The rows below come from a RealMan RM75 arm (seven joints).
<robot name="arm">
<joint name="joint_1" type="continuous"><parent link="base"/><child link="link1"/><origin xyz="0 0 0.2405"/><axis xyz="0 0 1"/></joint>
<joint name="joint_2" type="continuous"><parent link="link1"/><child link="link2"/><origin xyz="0 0 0"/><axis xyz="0 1 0"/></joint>
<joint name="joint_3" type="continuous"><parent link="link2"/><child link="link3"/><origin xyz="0 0 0.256"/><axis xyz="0 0 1"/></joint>
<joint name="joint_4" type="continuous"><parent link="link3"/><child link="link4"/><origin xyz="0 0 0"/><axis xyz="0 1 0"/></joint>
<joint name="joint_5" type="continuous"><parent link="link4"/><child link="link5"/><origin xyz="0 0 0.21"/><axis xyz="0 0 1"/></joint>
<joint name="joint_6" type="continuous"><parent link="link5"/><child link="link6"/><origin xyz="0 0 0"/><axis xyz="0 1 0"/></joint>
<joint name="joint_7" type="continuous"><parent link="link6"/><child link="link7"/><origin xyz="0 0 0.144"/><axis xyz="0 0 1"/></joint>
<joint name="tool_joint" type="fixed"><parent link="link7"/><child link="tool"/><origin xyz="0 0 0"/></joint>
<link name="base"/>
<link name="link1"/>
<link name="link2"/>
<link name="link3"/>
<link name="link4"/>
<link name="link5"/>
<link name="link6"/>
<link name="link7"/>
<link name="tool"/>
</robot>
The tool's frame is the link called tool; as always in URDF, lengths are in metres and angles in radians. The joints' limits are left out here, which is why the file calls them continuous.
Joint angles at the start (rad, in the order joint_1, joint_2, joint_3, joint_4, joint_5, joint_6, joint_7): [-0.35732 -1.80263 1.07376 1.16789 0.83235 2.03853 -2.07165]
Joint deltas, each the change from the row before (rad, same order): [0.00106 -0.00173 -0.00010 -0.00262 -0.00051 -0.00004 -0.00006]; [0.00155 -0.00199 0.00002 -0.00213 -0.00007 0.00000 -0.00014]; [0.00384 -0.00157 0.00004 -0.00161 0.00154 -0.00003 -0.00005]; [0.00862 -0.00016 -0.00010 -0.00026 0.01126 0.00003 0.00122]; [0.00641 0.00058 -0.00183 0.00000 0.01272 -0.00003 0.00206]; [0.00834 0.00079 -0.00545 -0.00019 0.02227 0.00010 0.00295]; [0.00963 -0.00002 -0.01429 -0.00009 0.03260 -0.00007 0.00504]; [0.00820 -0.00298 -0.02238 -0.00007 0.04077 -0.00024 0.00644]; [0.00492 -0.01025 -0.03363 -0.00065 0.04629 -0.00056 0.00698]
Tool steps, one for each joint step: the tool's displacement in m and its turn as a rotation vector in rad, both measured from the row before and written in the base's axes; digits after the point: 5 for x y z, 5 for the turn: [-0.00054 0.00000 -0.00039 -0.00139 -0.00311 0.00322]; [-0.00061 -0.00011 -0.00051 -0.00158 -0.00270 0.00341]; [-0.00123 -0.00042 -0.00058 -0.00146 -0.00064 0.00577]; [-0.00290 -0.00094 -0.00128 -0.00111 0.00997 0.01199]; [-0.00250 -0.00056 -0.00094 0.00119 0.01142 0.01009]; [-0.00379 -0.00056 -0.00126 0.00319 0.01911 0.01569]; [-0.00514 -0.00037 -0.00087 0.01049 0.02484 0.02168]; [-0.00559 0.00011 -0.00084 0.01597 0.02684 0.02477]; [-0.00543 0.00084 -0.00099 0.02247 0.02107 0.02744]
